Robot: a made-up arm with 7 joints. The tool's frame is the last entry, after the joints. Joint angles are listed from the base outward.
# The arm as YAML. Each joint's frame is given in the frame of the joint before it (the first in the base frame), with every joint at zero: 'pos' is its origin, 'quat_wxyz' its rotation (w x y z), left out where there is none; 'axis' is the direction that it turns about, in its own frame. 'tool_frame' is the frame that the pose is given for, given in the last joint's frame.
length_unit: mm
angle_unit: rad
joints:
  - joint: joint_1
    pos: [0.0, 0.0, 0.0]
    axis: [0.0, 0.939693, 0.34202]
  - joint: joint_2
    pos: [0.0, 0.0, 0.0]
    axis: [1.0, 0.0, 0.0]
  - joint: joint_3
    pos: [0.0, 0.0, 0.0]
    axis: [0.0, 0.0, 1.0]
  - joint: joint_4
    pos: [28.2, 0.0, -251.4]
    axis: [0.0, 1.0, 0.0]
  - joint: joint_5
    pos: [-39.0, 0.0, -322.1]
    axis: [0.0, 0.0, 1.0]
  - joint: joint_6
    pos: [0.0, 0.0, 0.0]
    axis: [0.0, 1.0, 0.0]
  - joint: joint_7
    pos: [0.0, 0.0, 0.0]
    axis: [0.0, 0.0, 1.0]
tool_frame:
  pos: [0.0, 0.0, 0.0]
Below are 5 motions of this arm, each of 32 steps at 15 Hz.
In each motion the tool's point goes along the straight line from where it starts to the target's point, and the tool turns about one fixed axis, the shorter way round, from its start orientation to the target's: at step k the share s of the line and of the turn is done. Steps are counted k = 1, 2, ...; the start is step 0. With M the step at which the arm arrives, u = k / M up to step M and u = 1 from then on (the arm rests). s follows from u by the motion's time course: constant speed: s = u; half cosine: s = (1 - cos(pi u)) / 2; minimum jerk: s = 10 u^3 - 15 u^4 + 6 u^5.
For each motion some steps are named. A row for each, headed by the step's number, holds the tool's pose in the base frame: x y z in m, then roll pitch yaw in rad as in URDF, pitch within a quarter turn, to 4 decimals.
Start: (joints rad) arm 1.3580 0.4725 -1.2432 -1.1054 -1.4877 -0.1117 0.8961
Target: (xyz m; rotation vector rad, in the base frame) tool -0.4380 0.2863 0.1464 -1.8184 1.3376 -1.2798
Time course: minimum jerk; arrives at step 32
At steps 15, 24, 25, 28, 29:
15: -0.4344 0.0436 -0.0793 -1.4178 -0.2782 -1.1585
24: -0.4373 0.2413 0.1046 -1.9102 -0.3479 -1.4498
25: -0.4375 0.2544 0.1168 -1.9424 -0.3572 -1.4677
28: -0.4379 0.2793 0.1399 -2.0033 -0.3764 -1.5010
29: -0.4380 0.2832 0.1435 -2.0128 -0.3796 -1.5061

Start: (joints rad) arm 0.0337 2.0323 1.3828 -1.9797 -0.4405 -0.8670 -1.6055
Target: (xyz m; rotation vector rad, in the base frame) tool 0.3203 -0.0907 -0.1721 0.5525 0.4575 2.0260
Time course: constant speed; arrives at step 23
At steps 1, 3, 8, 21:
1: 0.0858 -0.0089 0.3436 -1.3180 -0.1085 0.4197
3: 0.1071 -0.0163 0.2967 -1.1741 0.0179 0.5359
8: 0.1604 -0.0349 0.1795 -0.7479 0.2406 0.9039
21: 0.2990 -0.0833 -0.1252 0.4302 -0.0616 1.9362

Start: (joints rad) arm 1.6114 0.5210 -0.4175 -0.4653 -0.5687 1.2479 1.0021
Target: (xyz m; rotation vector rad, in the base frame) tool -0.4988 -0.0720 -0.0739 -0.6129 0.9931 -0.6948
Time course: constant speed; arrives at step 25
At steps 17, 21, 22, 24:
17: -0.5193 -0.0256 -0.0769 -1.0405 1.0748 -1.4193
21: -0.5090 -0.0488 -0.0754 -1.0201 0.8177 -1.2482
22: -0.5065 -0.0546 -0.0750 -1.0252 0.7534 -1.2134
24: -0.5014 -0.0662 -0.0743 -1.0429 0.6253 -1.1478

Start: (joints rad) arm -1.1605 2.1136 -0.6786 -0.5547 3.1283 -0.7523 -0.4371
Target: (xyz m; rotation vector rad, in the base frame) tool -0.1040 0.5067 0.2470 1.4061 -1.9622 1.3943
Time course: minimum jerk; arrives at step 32
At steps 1, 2, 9, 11, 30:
1: 0.0478 0.4812 0.3018 -1.8931 0.1641 -2.8199
2: 0.0475 0.4813 0.3017 -1.8933 0.1621 -2.8193
9: 0.0267 0.4848 0.2942 -1.9145 0.0188 -2.7733
11: 0.0136 0.4870 0.2894 -1.9313 -0.0709 -2.7427
30: -0.1037 0.5066 0.2471 -2.2977 -0.8206 -2.2860

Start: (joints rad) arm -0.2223 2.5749 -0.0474 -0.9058 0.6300 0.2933 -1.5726
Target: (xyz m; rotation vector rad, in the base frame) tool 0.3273 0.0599 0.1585 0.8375 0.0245 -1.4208
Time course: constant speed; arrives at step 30
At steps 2, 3, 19, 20, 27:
2: 0.1978 0.2386 0.4267 2.9302 0.9261 0.5917
3: 0.2024 0.2323 0.4171 2.8661 0.9665 0.5418
19: 0.2764 0.1301 0.2639 1.1045 1.0020 -1.0027
20: 0.2810 0.1237 0.2543 1.0334 0.9634 -1.0597
27: 0.3134 0.0791 0.1872 0.6953 0.6526 -1.2935

